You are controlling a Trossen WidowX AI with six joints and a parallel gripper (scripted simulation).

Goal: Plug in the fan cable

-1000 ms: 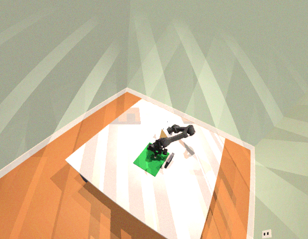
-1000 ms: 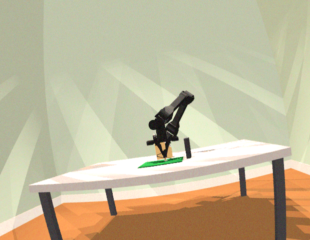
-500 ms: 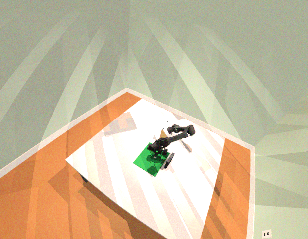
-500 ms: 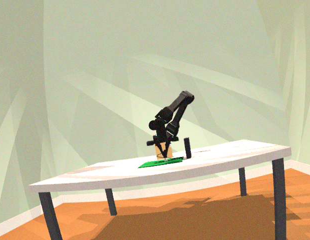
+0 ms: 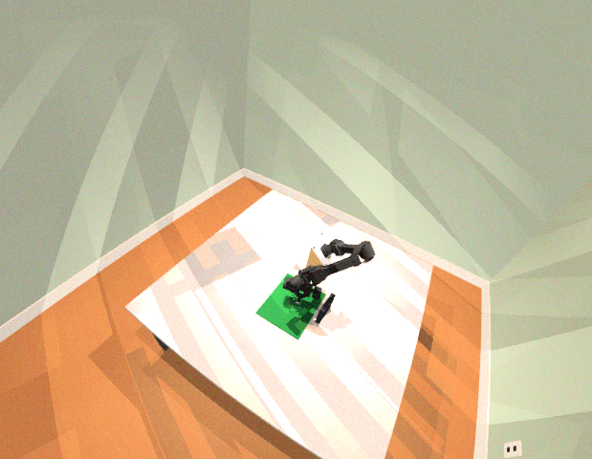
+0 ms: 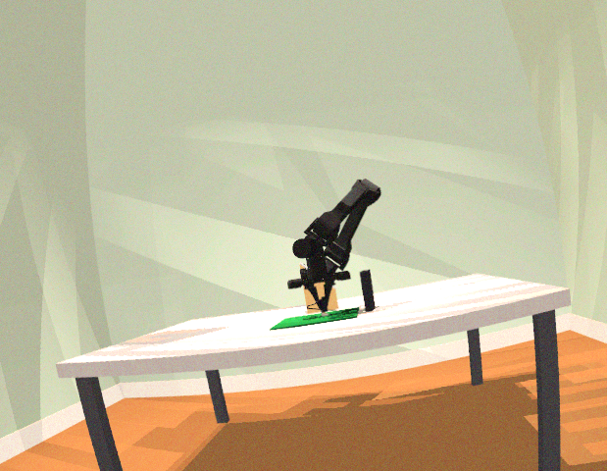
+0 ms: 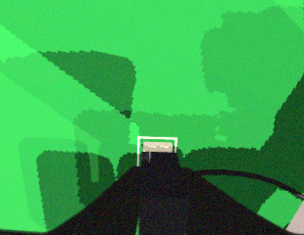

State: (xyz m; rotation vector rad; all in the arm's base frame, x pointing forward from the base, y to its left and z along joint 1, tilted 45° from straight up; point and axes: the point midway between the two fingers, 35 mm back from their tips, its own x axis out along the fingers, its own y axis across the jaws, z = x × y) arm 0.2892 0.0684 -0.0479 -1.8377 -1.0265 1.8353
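The black fan plug lies 10 mm ahead of my gripper tip and 10 mm above it. Also, from my gripper tip: green board 40 mm below, 40 mm ahead, 20 mm to the right; fan header 30 mm below, 10 mm ahead; black fan 130 mm to the left, 30 mm above.
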